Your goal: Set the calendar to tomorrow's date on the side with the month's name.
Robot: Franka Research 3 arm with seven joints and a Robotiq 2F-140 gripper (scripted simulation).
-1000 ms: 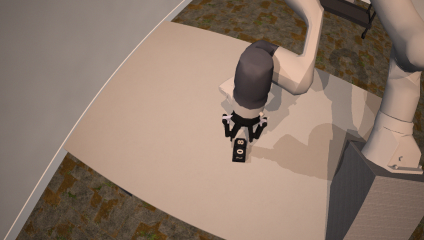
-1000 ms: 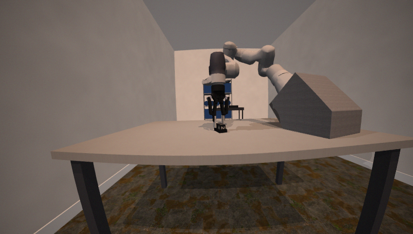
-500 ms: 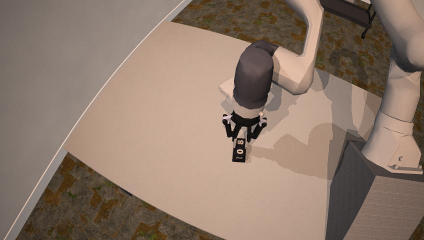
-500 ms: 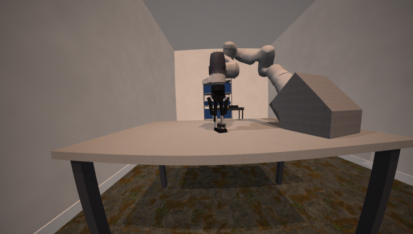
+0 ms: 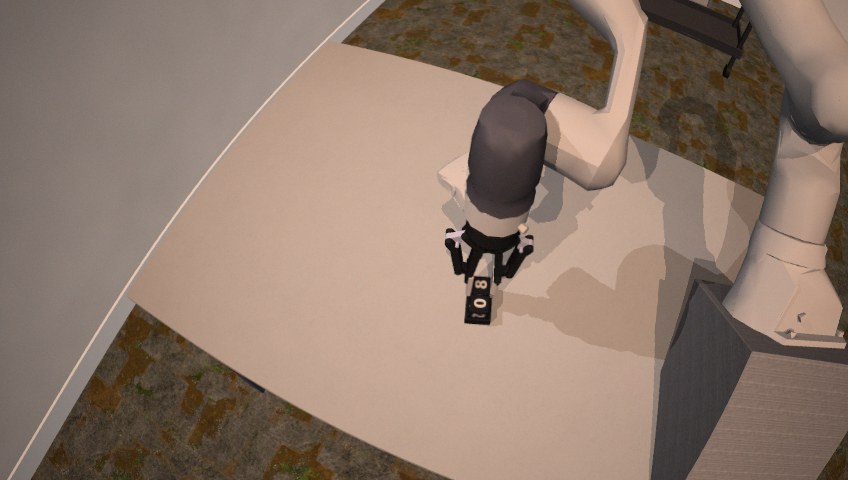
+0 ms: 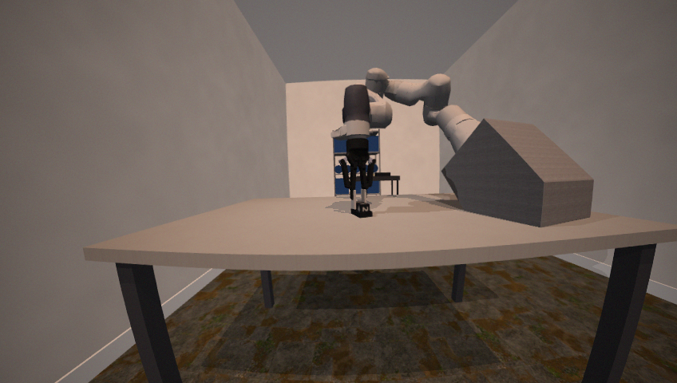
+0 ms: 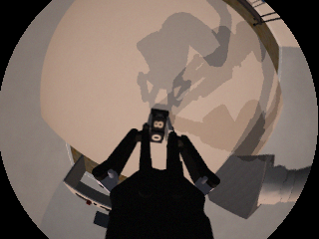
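Right now my hand is 20 mm to the right of the tray and 40 mm above it.
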